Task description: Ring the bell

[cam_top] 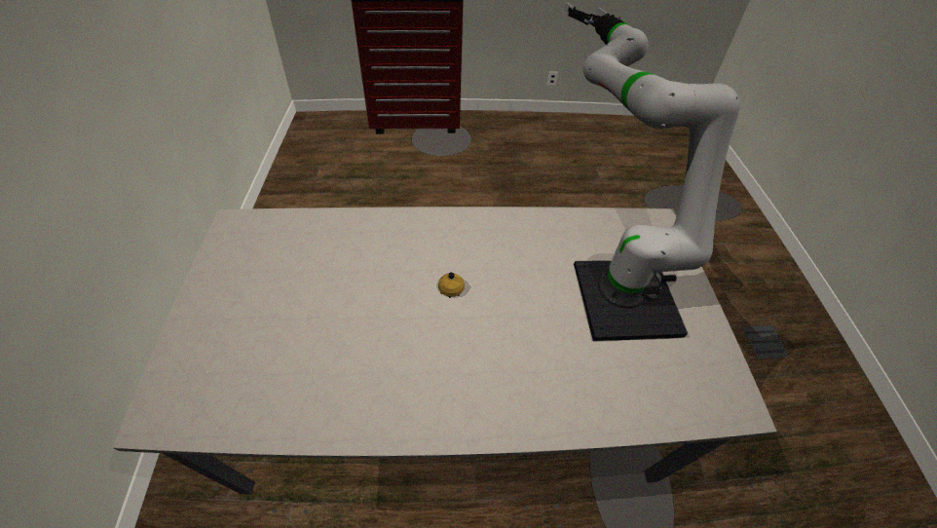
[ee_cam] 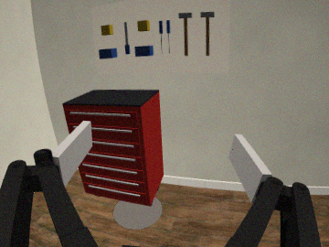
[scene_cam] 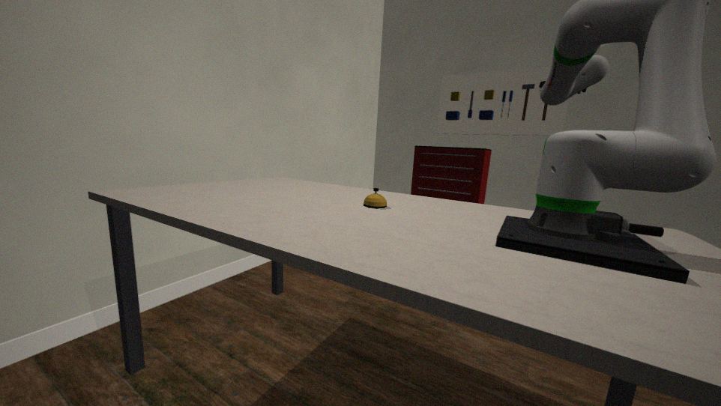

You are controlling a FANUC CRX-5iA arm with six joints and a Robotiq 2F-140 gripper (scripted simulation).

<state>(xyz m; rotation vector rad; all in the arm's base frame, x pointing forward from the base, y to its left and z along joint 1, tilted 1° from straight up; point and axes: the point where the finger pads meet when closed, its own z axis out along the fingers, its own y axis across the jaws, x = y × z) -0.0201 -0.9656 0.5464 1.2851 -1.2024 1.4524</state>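
Now: hand 92 cm to the right of the bell button, 57 cm short of it and 49 cm above it. Also, from my hand: small yellow dome bell: 92 cm to the left, 57 cm ahead, 51 cm below.
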